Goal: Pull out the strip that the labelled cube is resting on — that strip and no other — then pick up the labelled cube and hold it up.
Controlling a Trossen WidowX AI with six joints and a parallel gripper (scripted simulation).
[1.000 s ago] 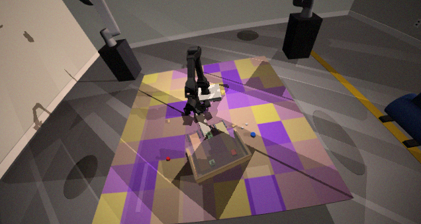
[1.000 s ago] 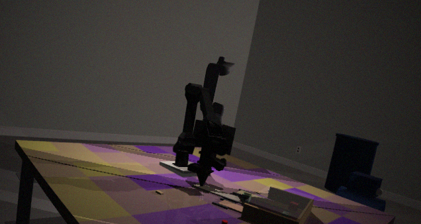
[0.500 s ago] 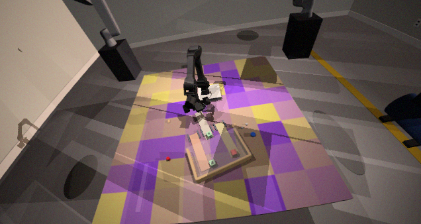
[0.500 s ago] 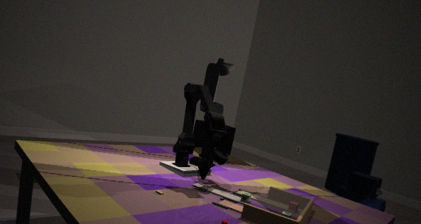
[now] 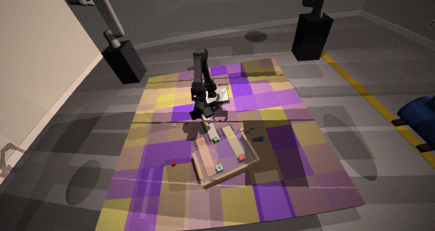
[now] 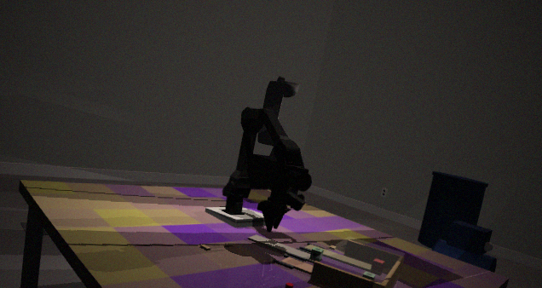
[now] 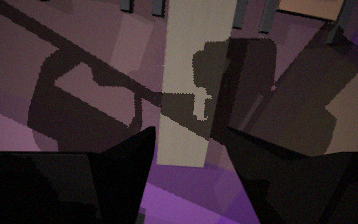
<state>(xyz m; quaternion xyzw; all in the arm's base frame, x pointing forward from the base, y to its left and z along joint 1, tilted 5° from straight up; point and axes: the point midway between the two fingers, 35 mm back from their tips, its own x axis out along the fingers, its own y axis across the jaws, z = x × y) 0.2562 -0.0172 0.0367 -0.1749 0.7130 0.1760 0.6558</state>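
The pale strip is 50 mm ahead of my gripper tip, 40 mm below it and 20 mm to the left of it. The rest, counted from my gripper tip: blue block 340 mm to the left, 150 mm ahead, 40 mm below; then red block 300 mm ahead, 180 mm to the right, 40 mm below.
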